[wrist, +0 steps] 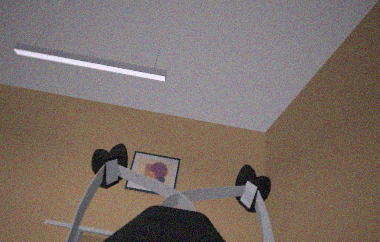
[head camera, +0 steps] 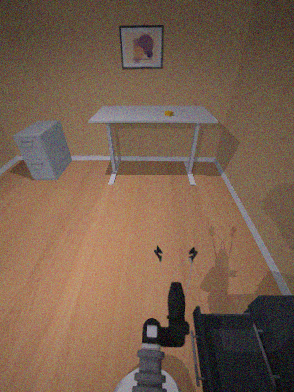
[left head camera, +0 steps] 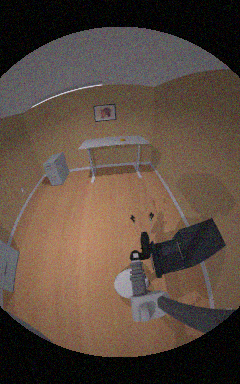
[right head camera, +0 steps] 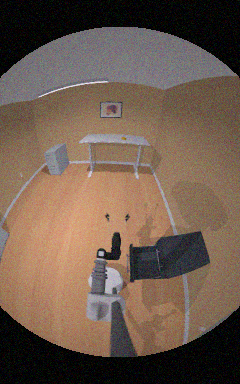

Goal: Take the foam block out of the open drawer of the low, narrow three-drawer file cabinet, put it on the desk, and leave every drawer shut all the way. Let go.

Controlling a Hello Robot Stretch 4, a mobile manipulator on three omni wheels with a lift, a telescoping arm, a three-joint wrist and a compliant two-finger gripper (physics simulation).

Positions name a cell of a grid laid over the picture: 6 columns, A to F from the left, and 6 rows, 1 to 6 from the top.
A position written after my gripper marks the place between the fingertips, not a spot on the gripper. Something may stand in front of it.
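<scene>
My gripper (head camera: D4) is in the scene, and the wrist view has my gripper (wrist: C5) too. There's a framed picture (head camera: C1), and you'd also find the framed picture (wrist: C5) in the wrist view. I can see a grey desk (head camera: C2) as well, and it's the same grey desk (left head camera: D3) in the left head camera view and the grey desk (right head camera: D3) in the right head camera view. And there's a drawer (right head camera: D5).
</scene>
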